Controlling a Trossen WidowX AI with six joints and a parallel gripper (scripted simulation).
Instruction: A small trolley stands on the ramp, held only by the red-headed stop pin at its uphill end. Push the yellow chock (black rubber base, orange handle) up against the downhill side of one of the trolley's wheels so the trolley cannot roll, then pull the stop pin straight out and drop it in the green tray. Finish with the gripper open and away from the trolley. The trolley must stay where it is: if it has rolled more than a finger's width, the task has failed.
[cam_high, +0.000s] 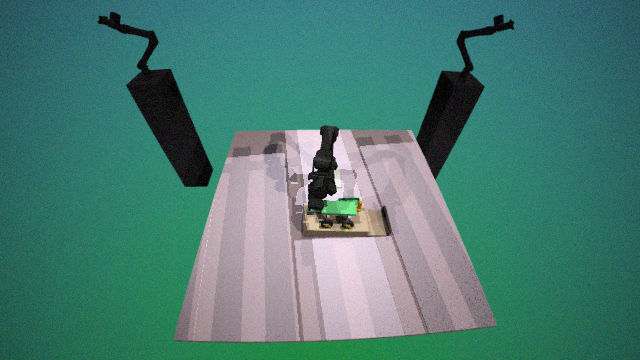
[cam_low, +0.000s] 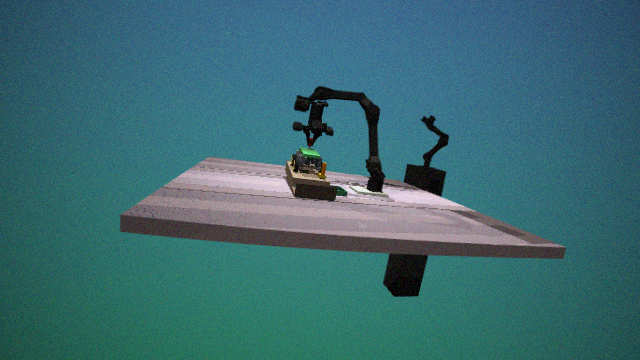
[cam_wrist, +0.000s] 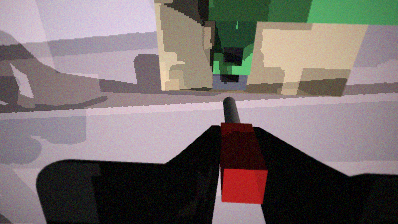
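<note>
My gripper tip is 220 mm to the right of the yellow chock, 90 mm above it and 30 mm past it. The rest, counted from my gripper tip: red-headed stop pin: right at my gripper tip; green-topped trolley: 120 mm to the left, 60 mm below, 20 mm ahead; tan ramp: 130 mm below, 120 mm to the left, 20 mm ahead.
</note>
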